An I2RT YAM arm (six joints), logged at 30 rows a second.
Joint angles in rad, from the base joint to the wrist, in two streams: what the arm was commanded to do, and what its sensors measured. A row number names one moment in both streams.
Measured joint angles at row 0:
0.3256, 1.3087, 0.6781, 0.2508, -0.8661, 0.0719
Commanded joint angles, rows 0 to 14:
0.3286, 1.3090, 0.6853, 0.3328, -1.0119, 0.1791
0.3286, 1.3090, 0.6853, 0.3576, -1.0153, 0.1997
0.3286, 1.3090, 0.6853, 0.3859, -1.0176, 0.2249
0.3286, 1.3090, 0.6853, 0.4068, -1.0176, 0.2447
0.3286, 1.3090, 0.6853, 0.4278, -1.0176, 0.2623
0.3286, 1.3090, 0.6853, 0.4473, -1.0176, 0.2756
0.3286, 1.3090, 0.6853, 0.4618, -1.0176, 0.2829
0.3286, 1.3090, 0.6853, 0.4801, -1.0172, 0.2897
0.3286, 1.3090, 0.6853, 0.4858, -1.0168, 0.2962
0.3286, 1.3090, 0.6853, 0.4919, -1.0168, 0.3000
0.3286, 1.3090, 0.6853, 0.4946, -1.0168, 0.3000
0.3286, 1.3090, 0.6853, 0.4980, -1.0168, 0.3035
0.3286, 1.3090, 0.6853, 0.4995, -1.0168, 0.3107
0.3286, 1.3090, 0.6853, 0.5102, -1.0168, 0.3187
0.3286, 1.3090, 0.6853, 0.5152, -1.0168, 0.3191
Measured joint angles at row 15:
0.3256, 1.3094, 0.6769, 0.4973, -1.0000, 0.2829
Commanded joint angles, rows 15 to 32:
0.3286, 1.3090, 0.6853, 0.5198, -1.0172, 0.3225
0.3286, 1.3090, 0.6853, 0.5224, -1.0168, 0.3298
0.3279, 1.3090, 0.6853, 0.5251, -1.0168, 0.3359
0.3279, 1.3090, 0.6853, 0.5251, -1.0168, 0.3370
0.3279, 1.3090, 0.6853, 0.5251, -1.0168, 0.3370
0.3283, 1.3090, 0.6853, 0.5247, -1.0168, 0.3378
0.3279, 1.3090, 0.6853, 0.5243, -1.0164, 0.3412
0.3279, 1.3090, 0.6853, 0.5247, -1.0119, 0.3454
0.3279, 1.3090, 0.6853, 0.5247, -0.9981, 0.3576
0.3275, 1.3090, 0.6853, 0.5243, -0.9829, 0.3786
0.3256, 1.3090, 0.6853, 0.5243, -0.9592, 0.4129
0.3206, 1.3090, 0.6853, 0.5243, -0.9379, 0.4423
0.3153, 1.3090, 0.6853, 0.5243, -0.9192, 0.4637
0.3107, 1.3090, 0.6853, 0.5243, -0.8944, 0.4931
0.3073, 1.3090, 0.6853, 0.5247, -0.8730, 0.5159
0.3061, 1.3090, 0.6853, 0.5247, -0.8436, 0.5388
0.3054, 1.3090, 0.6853, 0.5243, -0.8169, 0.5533
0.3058, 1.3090, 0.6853, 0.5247, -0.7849, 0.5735
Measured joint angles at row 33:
0.3168, 1.3094, 0.6769, 0.5209, -0.9031, 0.4660
